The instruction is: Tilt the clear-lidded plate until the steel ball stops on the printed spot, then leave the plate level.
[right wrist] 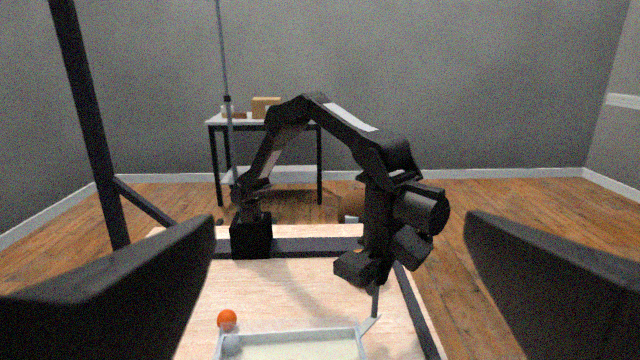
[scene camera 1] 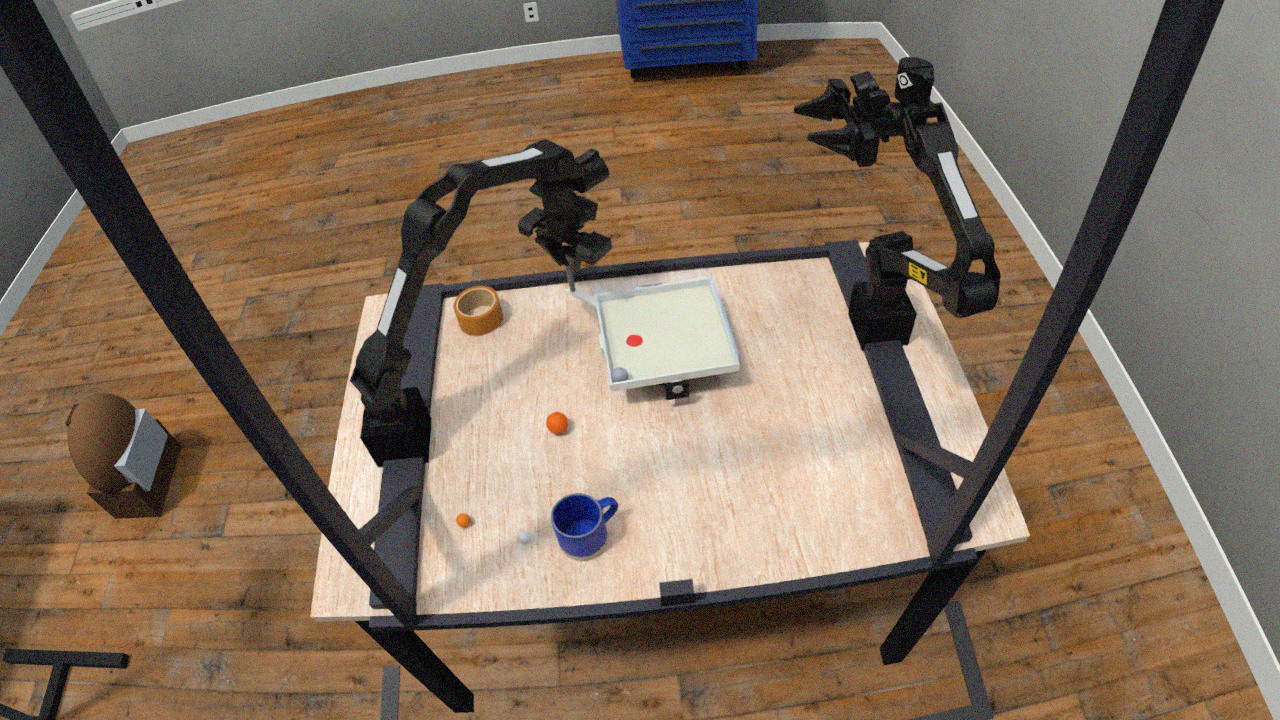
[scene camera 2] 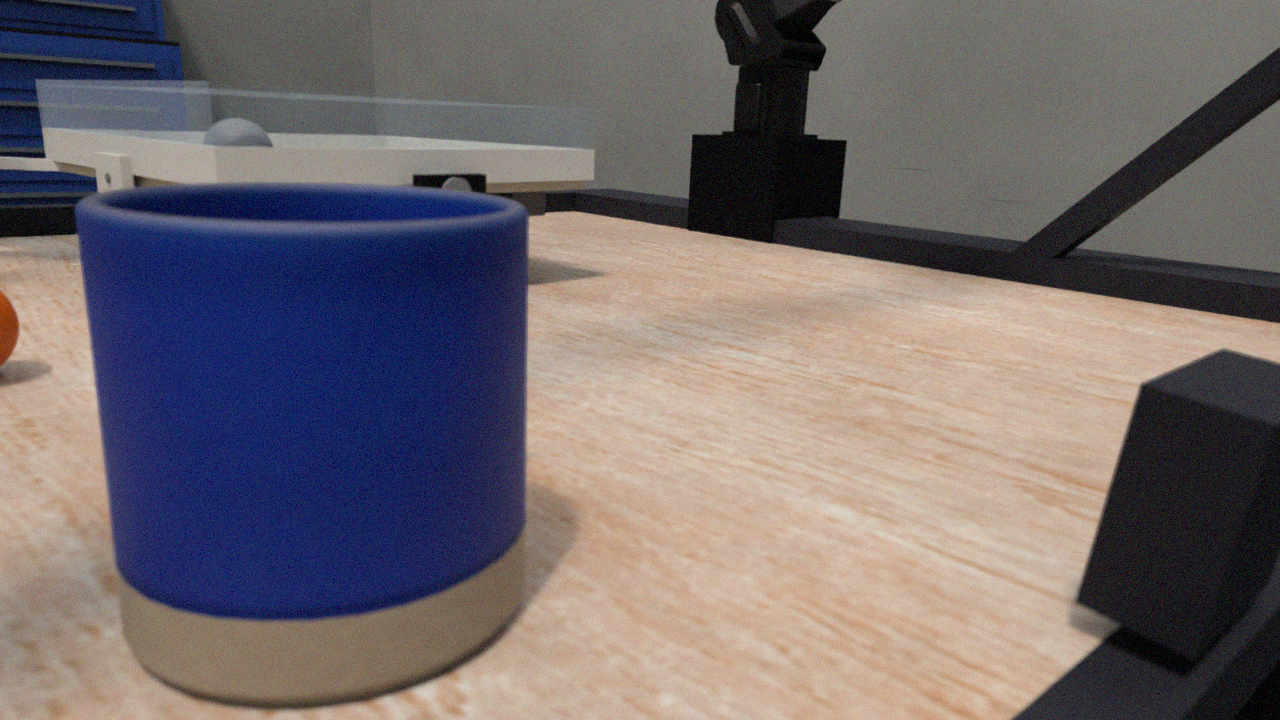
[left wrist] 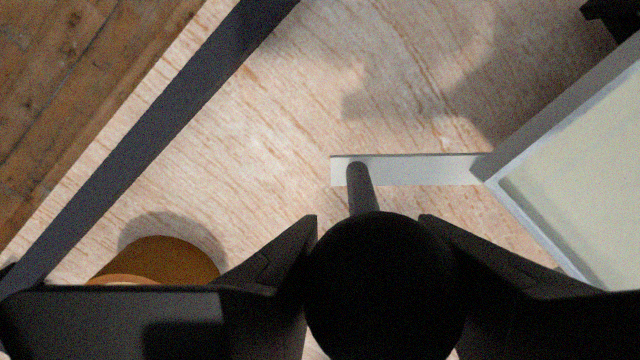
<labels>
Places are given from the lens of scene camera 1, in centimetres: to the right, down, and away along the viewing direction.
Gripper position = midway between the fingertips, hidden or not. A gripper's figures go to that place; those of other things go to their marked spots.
my left gripper (scene camera 1: 568, 268): -14, -18, 144
my right gripper (scene camera 1: 800, 123): 25, -37, 112
orange-brown ring (scene camera 1: 482, 324): -31, -7, 149
</labels>
